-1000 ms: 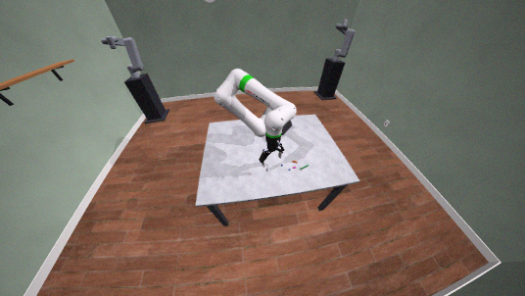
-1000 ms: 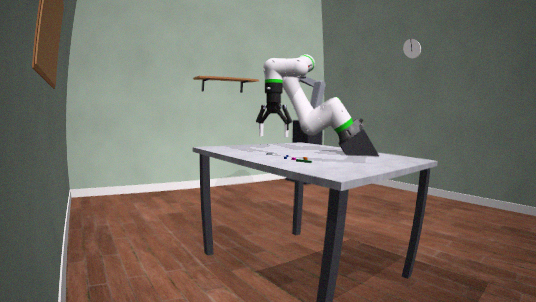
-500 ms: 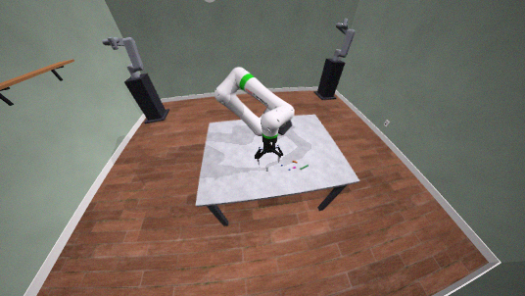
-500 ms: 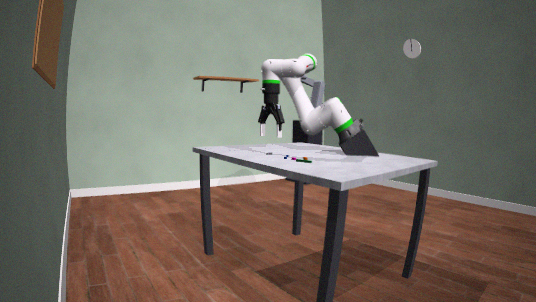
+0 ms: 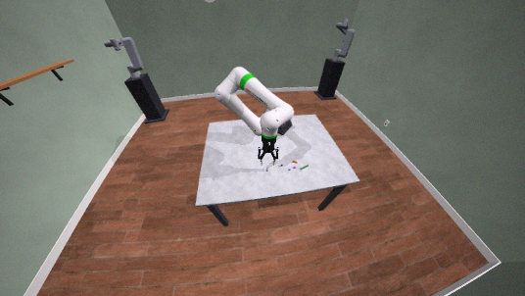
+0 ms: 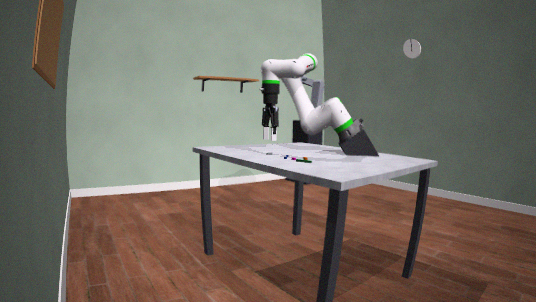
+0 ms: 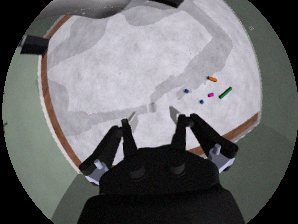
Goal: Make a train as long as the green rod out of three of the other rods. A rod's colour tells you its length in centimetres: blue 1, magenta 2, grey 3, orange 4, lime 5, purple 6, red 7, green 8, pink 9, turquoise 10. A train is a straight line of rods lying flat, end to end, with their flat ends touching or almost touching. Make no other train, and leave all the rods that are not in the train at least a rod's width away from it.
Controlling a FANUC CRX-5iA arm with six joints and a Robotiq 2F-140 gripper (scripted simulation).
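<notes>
The grey rod lies 100 mm below my hand. Also, from my hand: orange rod 20 mm behind, 240 mm to the left, 100 mm below; green rod 40 mm ahead, 300 mm to the left, 100 mm below; magenta rod 30 mm ahead, 220 mm to the left, 100 mm below.
</notes>
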